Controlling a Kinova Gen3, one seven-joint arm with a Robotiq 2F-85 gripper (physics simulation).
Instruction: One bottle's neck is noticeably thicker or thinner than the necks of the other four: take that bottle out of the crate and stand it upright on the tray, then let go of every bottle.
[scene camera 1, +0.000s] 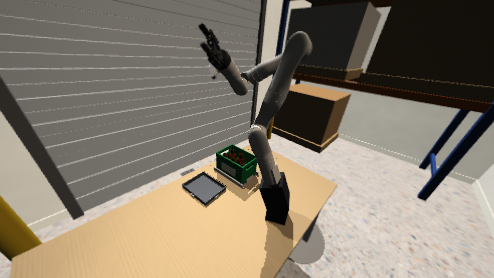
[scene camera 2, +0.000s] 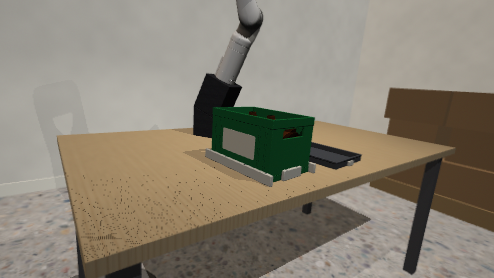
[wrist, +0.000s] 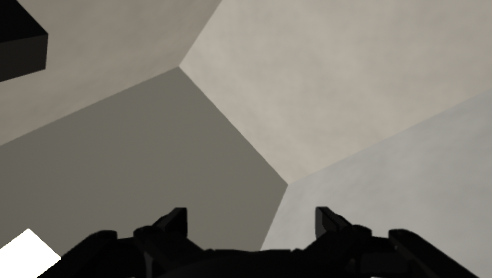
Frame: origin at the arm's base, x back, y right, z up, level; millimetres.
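Seen in the pictures: gripper, fingertip midpoint: (scene camera 1: 201, 33) (wrist: 251, 221); arm's base, link origin: (scene camera 1: 271, 179) (scene camera 2: 225, 80).
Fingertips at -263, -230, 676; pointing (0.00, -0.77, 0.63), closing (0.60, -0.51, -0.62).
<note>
Offsets run from my fingertips to a thing's top centre, as dx, dy, dz. "spot": to the spot under its first point. Level surfaces: height alone.
A green crate @[-120, +405, -765] (scene camera 1: 235, 170) (scene camera 2: 292, 152) stands upright on the table. Several brown bottles @[-112, +451, -777] (scene camera 1: 240, 158) stand inside it; in scene camera 2 two bottle tops @[spot: -136, +372, -781] (scene camera 2: 271, 117) show just at its rim. Their necks are too small and too hidden to compare. A dark, flat tray @[-188, +123, -914] (scene camera 1: 204, 188) (scene camera 2: 334, 156) lies beside the crate, with no bottle on it in scene camera 1. My gripper (scene camera 1: 202, 36) (wrist: 251, 221) is open and empty, high above the table and far from the crate, pointing up and away from it. The wrist view shows walls and ceiling between and beyond the fingers.
White strips (scene camera 1: 229, 177) (scene camera 2: 239, 166) lie along the crate's base on the wooden table @[dz -940] (scene camera 1: 150, 225) (scene camera 2: 130, 175). The arm's black base (scene camera 1: 276, 202) (scene camera 2: 204, 112) stands on the table near the crate. A shelf rack (scene camera 1: 452, 137) with large boxes and a shutter (scene camera 1: 125, 100) stand beyond the table.
</note>
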